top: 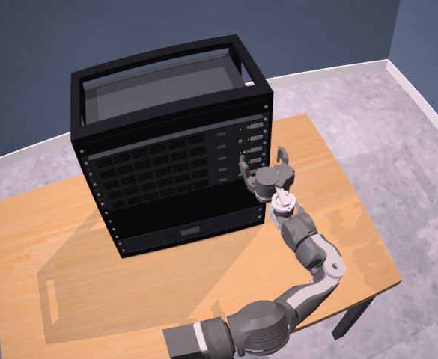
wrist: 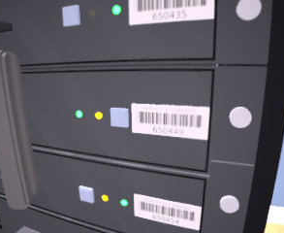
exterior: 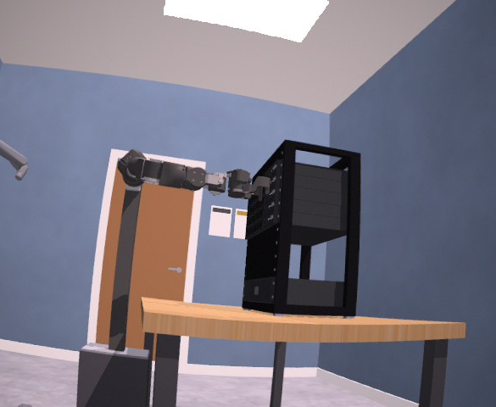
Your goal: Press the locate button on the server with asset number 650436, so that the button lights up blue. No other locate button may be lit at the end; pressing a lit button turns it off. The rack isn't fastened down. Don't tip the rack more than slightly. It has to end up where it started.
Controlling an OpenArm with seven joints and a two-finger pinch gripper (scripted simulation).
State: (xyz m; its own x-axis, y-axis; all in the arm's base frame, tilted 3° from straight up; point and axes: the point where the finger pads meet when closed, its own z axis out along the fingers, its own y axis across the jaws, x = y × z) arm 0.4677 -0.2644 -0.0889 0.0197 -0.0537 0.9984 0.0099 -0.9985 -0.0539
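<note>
The locate button lies 90 mm above my hand, 30 mm ahead of it and 20 mm to the left of it.
</note>
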